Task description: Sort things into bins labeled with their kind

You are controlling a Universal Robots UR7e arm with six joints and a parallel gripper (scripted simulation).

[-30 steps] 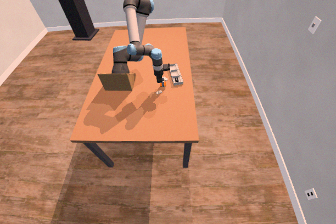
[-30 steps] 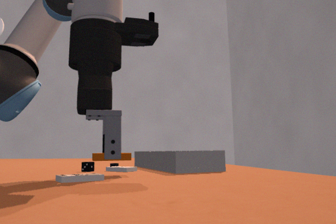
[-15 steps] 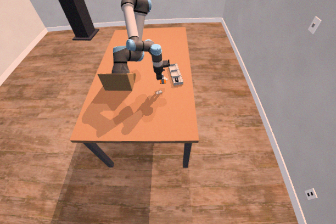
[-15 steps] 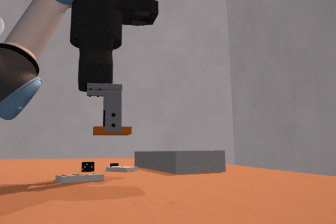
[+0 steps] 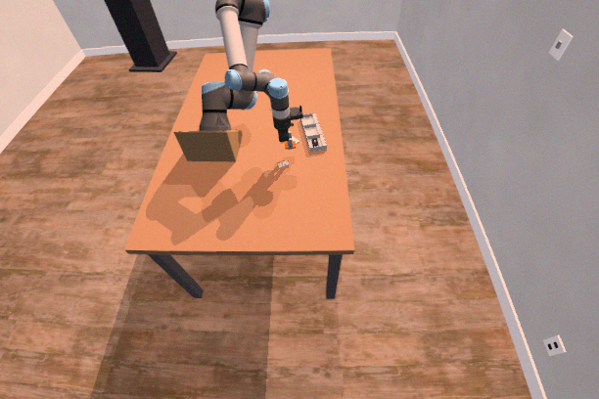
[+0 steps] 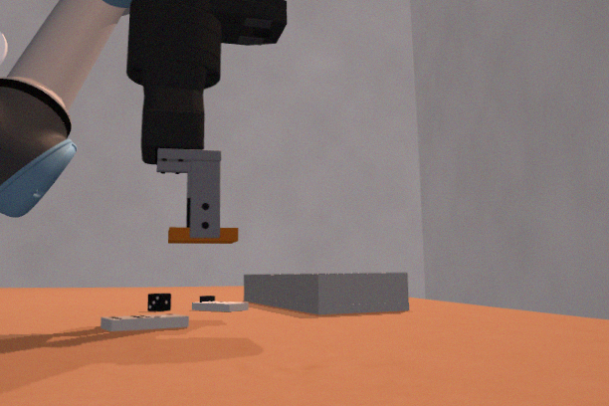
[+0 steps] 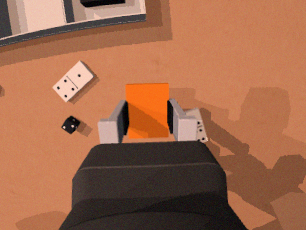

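My gripper is now 16 cm to the right of the grey bin tray, 9 cm short of it and 6 cm above it. Round my hand: orange domino (1 cm below); then black die (9 cm to the left, 7 cm below, 6 cm behind); then white piece (7 cm to the right, 7 cm below, 2 cm behind).
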